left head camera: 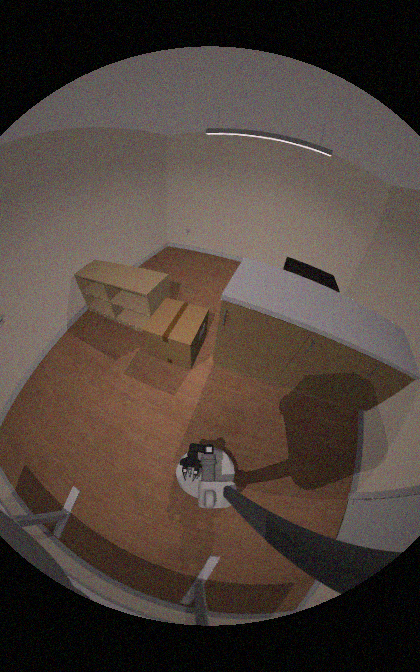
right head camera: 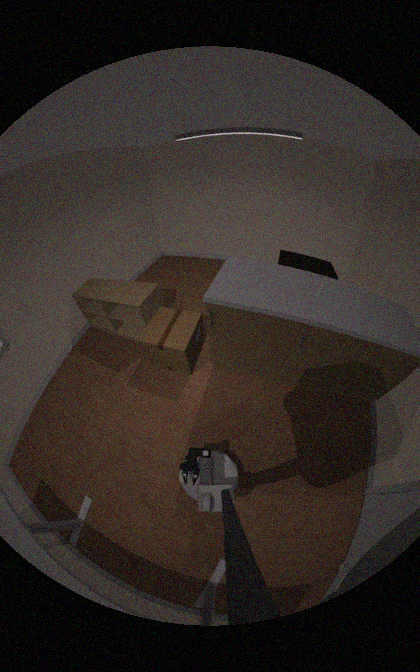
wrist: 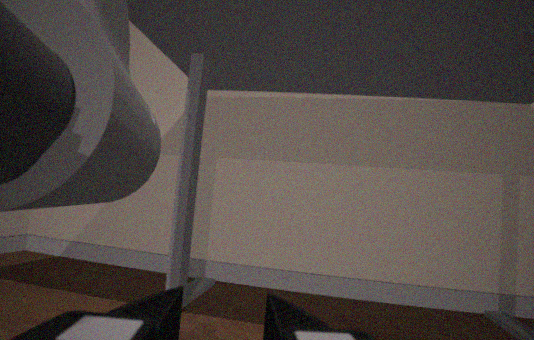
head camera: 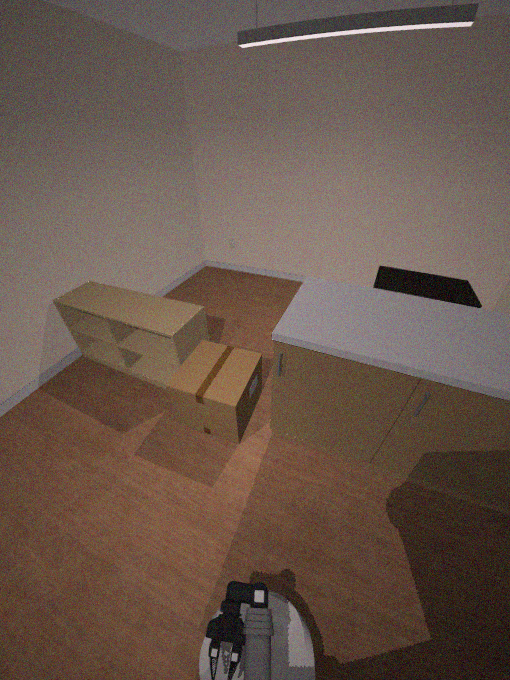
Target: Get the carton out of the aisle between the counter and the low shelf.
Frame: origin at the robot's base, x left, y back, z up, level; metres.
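Where they show: gripper, fingertip midpoint: [left head camera: 188, 480] [right head camera: 189, 484] [wrist: 223, 315].
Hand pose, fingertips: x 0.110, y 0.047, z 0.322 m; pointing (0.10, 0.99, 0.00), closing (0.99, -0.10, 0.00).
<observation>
After its pixels a point has its place.
A brown taped carton [head camera: 237, 378] {x 0.161, y -1.144, z 0.378 m} [left head camera: 191, 325] {x 0.158, y -1.140, z 0.379 m} [right head camera: 185, 330] {x 0.155, y -1.148, z 0.379 m} sits upright on the floor between the low shelf [head camera: 131, 310] {x 0.955, y -1.578, z 0.583 m} [left head camera: 122, 277] {x 0.907, y -1.568, z 0.582 m} [right head camera: 115, 290] {x 0.931, y -1.610, z 0.582 m} and the near left end of the counter [head camera: 384, 340] {x -0.490, y -0.904, z 0.882 m} [left head camera: 310, 305] {x -0.634, y -0.930, z 0.882 m} [right head camera: 300, 300] {x -0.624, y -0.882, z 0.882 m}. It stands close by the shelf's right end, with a narrow strip of floor between it and the counter. Whether it touches the shelf I cannot tell. My gripper [head camera: 222, 667] [left head camera: 190, 477] {x 0.110, y 0.047, z 0.322 m} [right head camera: 190, 480] {x 0.110, y 0.047, z 0.322 m} [wrist: 223, 315] {x 0.110, y 0.047, z 0.322 m} is open and empty, folded back over my base, well away from the carton. The carton does not show in the wrist view.
A black panel [head camera: 428, 285] {x -1.604, y -2.363, z 0.423 m} [left head camera: 311, 274] {x -1.533, y -2.321, z 0.422 m} [right head camera: 307, 263] {x -1.555, y -2.342, z 0.423 m} shows beyond the counter's far edge. Floor continues behind the carton to the far wall. Behind my base stands a table with light metal legs [wrist: 190, 170] {x 0.038, y 1.093, z 0.459 m}. My shadow falls on the floor and counter front at the right.
</observation>
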